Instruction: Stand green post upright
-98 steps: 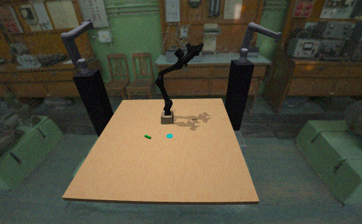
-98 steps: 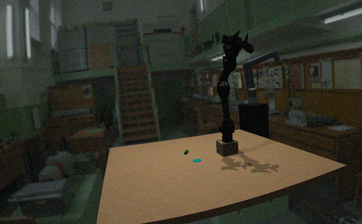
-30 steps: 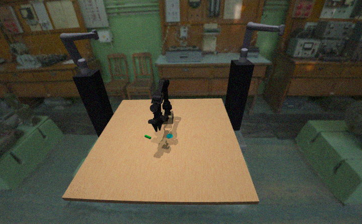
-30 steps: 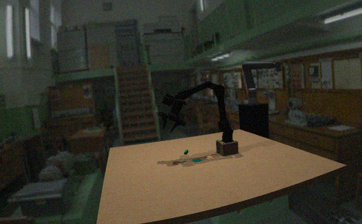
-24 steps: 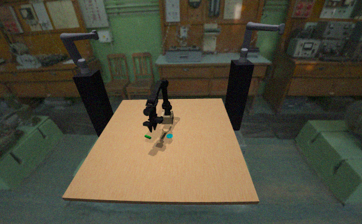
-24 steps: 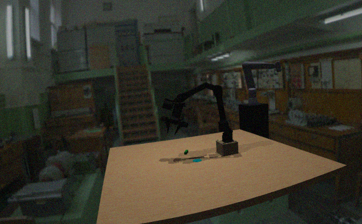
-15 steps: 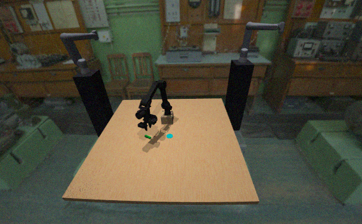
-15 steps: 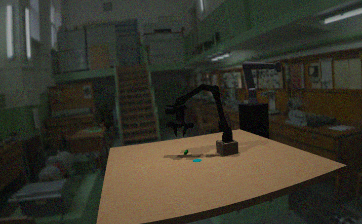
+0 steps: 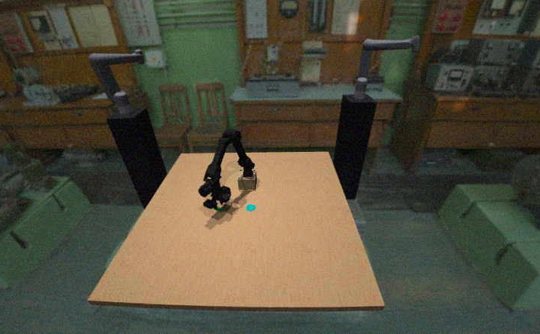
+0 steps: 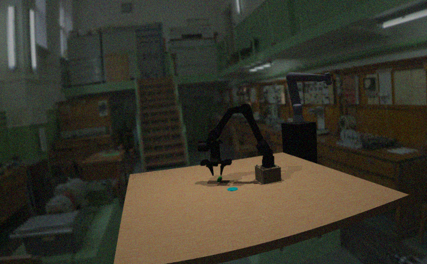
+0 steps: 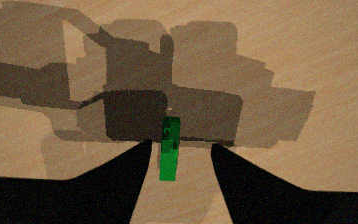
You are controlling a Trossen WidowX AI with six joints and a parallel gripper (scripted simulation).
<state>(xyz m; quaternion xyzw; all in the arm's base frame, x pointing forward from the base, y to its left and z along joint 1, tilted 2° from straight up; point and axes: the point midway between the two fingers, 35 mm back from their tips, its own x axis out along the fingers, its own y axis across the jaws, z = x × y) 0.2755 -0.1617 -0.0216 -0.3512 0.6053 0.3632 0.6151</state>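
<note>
Now: the green post 2 cm behind my gripper tip, 1 cm to the right of it and 3 cm below it. Round my gripper tip: cyan circle: 3 cm behind, 19 cm to the left, 4 cm below.
</note>
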